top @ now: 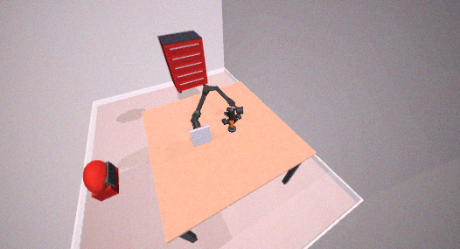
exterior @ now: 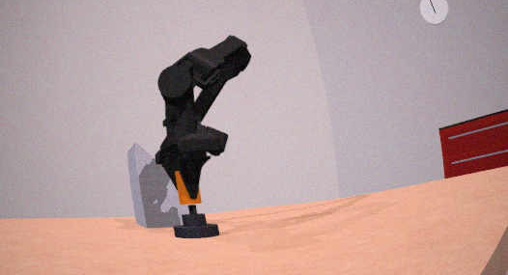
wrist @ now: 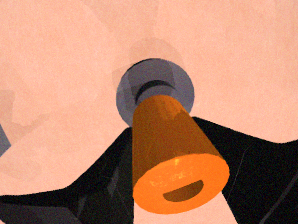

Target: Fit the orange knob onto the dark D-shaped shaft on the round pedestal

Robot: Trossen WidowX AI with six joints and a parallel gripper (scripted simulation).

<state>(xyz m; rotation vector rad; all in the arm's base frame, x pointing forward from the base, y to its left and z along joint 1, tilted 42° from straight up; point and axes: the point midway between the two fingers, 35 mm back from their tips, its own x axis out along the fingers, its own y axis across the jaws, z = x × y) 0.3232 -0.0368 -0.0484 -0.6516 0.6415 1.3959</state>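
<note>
The orange knob lies 20 mm above my gripper tip. The rest, counted from my gripper tip: dark pedestal (40 mm below).
</note>
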